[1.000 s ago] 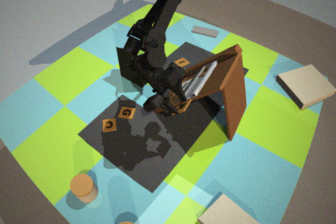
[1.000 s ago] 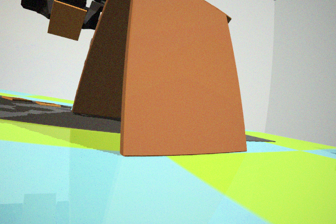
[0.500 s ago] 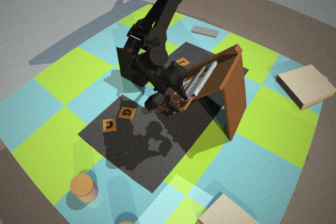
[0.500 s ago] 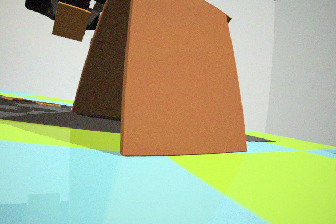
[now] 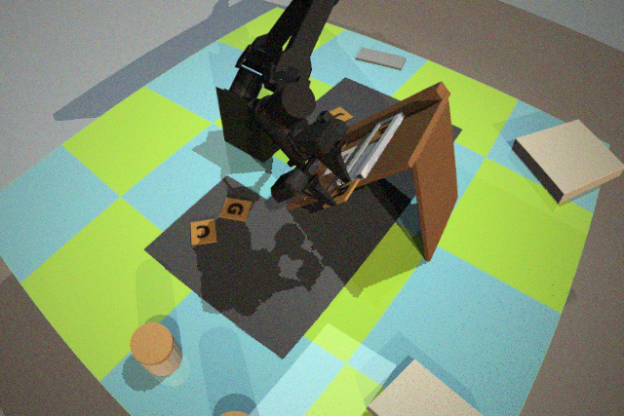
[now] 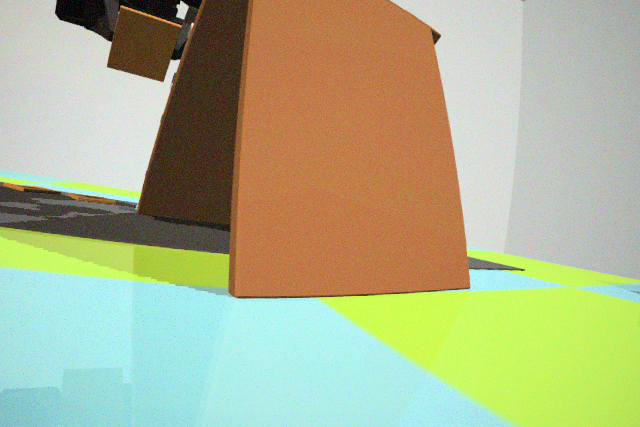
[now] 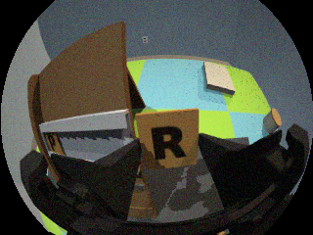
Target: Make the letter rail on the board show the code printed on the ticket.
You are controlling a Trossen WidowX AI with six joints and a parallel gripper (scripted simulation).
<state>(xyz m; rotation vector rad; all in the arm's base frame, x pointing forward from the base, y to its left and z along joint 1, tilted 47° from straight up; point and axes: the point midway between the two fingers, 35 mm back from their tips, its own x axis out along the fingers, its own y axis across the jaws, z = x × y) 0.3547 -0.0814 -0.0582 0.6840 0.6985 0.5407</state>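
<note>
Now: the white ticket 13 cm to the left of my gripper tip, 10 cm behind it and 8 cm below it. The rest, counted from my gripper tip: dark mat: 17 cm below, 17 cm behind, 11 cm to the left; grey slab: 64 cm to the left, 35 cm behind, 16 cm below.
</note>
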